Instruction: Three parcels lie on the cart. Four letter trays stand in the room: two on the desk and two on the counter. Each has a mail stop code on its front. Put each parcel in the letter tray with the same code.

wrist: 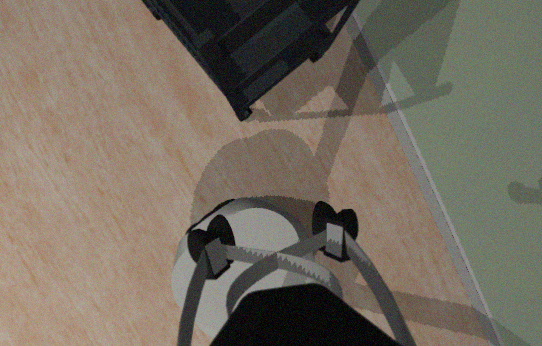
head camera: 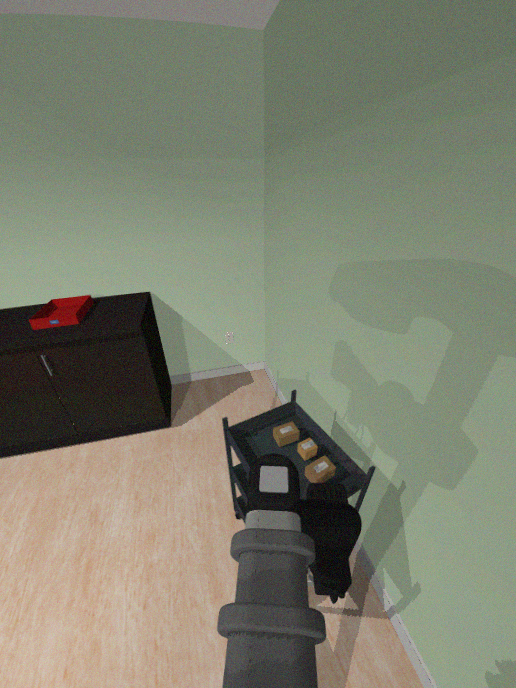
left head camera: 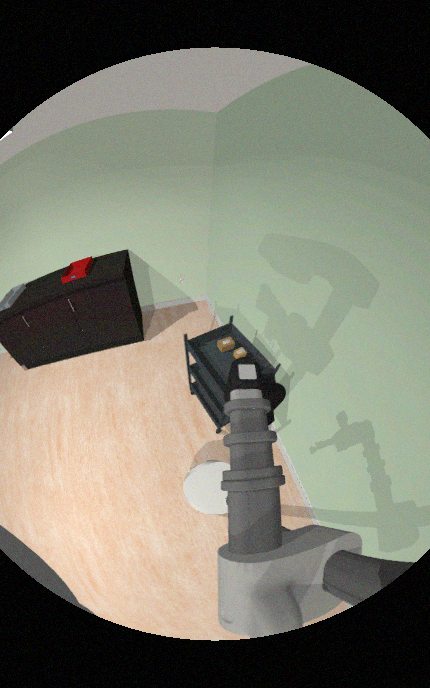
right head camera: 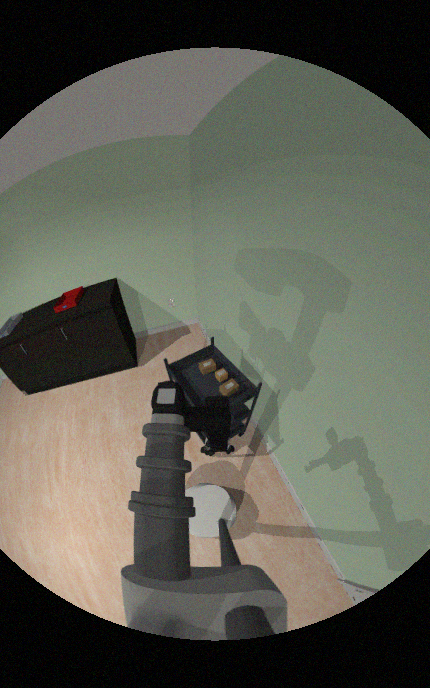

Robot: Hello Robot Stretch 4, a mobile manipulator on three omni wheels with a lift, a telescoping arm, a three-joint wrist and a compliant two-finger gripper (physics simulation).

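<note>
Three brown parcels lie in a row on the cart's dark top shelf: a far parcel, a small middle parcel and a near parcel. Their white labels are too small to read. My gripper is open and empty, pointing down past the cart's near end. A red letter tray and a grey tray stand on the counter; their codes are unreadable. The desk does not show.
The dark counter stands left of the cart. A green wall runs close along the cart's right side. A white round base is below the arm, beneath the fingers in the wrist view.
</note>
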